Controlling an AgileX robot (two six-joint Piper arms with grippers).
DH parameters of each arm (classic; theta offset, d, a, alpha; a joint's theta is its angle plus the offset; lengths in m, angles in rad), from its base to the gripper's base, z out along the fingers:
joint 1: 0 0.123 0 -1.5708
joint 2: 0.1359 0 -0.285 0
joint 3: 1.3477 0 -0.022 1.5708
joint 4: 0 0.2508 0 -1.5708
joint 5: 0 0 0.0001 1.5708
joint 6: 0 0.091 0 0
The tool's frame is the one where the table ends.
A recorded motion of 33 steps. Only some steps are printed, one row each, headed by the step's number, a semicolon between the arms.
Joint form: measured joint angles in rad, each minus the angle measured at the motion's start. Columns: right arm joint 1, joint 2, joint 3, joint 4, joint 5, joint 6; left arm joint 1, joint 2, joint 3, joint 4, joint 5, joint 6.
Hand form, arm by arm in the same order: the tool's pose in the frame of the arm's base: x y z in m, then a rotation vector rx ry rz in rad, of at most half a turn. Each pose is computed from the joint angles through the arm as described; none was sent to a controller.
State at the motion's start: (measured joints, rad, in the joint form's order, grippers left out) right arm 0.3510 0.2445 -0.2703 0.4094 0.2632 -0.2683; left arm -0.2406 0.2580 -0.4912 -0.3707 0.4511 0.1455
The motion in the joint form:
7: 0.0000 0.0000 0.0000 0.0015 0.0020 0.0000; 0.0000 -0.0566 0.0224 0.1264 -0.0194 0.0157
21: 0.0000 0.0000 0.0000 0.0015 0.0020 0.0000; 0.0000 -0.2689 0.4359 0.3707 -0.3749 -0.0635
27: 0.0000 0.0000 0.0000 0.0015 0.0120 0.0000; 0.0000 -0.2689 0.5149 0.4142 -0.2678 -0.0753
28: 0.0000 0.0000 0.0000 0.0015 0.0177 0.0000; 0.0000 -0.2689 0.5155 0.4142 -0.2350 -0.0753
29: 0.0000 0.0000 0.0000 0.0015 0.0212 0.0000; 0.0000 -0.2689 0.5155 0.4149 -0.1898 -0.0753
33: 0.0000 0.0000 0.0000 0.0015 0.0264 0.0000; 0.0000 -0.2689 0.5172 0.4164 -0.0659 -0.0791
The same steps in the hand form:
7: 0.0641 0.0337 0.2670 -0.2685 1.7002 0.4466; 0.0453 -0.0206 0.3190 0.2248 1.6300 -0.3140
21: 0.0641 0.0337 0.2670 -0.2685 1.7002 0.4466; 0.0509 -0.0125 0.2255 0.2401 1.4755 -0.1279
27: 0.0639 0.0339 0.2662 -0.2730 1.7091 0.4482; 0.0547 -0.0127 0.1891 0.2896 1.6552 -0.0895
28: 0.0637 0.0341 0.2657 -0.2755 1.7142 0.4491; 0.0544 -0.0125 0.1860 0.2943 1.6882 -0.0870
29: 0.0636 0.0342 0.2655 -0.2771 1.7174 0.4497; 0.0538 -0.0121 0.1819 0.3011 1.7328 -0.0829
33: 0.0635 0.0343 0.2650 -0.2794 1.7220 0.4506; 0.0512 -0.0109 0.1705 0.3159 1.8575 -0.0742

